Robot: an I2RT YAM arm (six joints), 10 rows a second.
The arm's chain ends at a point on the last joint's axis. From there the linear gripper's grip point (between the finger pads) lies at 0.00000 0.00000 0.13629 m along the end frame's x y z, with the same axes.
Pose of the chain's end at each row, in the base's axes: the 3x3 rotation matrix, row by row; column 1 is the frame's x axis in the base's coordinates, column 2 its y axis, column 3 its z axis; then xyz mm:
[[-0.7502 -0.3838 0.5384], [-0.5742 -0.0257 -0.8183], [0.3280 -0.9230 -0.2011]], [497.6 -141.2 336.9]
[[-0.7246 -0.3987 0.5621], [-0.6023 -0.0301 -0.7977], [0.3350 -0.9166 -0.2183]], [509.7 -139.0 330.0]
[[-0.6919 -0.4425 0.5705], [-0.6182 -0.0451 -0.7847], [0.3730 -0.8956 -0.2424]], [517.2 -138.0 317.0]
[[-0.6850 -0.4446 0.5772], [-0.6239 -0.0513 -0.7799], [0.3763 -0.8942 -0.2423]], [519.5 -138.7 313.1]
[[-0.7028 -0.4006 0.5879], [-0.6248 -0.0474 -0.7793], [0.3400 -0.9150 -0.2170]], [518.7 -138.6 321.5]
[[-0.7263 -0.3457 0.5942], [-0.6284 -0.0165 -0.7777], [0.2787 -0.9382 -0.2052]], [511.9 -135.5 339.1]
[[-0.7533 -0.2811 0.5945], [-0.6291 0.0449 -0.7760], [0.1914 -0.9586 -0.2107]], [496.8 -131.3 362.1]
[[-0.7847 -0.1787 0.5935], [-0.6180 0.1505 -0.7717], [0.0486 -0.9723 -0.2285]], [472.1 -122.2 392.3]
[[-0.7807 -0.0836 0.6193], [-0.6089 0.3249 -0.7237], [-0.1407 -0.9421 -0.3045]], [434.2 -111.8 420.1]
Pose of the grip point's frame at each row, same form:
[[-0.7502 -0.3838 0.5384], [-0.5742 -0.0257 -0.8183], [0.3280 -0.9230 -0.2011]], [571.0 -252.7 309.5]
[[-0.7246 -0.3987 0.5621], [-0.6023 -0.0301 -0.7977], [0.3350 -0.9166 -0.2183]], [586.3 -247.7 300.2]
[[-0.6919 -0.4425 0.5705], [-0.6182 -0.0451 -0.7847], [0.3730 -0.8956 -0.2424]], [595.0 -244.9 284.0]
[[-0.6850 -0.4446 0.5772], [-0.6239 -0.0513 -0.7799], [0.3763 -0.8942 -0.2423]], [598.2 -245.0 280.1]
[[-0.7028 -0.4006 0.5879], [-0.6248 -0.0474 -0.7793], [0.3400 -0.9150 -0.2170]], [598.8 -244.8 291.9]
[[-0.7263 -0.3457 0.5942], [-0.6284 -0.0165 -0.7777], [0.2787 -0.9382 -0.2052]], [592.9 -241.5 311.1]
[[-0.7533 -0.2811 0.5945], [-0.6291 0.0449 -0.7760], [0.1914 -0.9586 -0.2107]], [577.8 -237.1 333.4]
[[-0.7847 -0.1787 0.5935], [-0.6180 0.1505 -0.7717], [0.0486 -0.9723 -0.2285]], [553.0 -227.4 361.2]
[[-0.7807 -0.0836 0.6193], [-0.6089 0.3249 -0.7237], [-0.1407 -0.9421 -0.3045]], [518.6 -210.4 378.6]

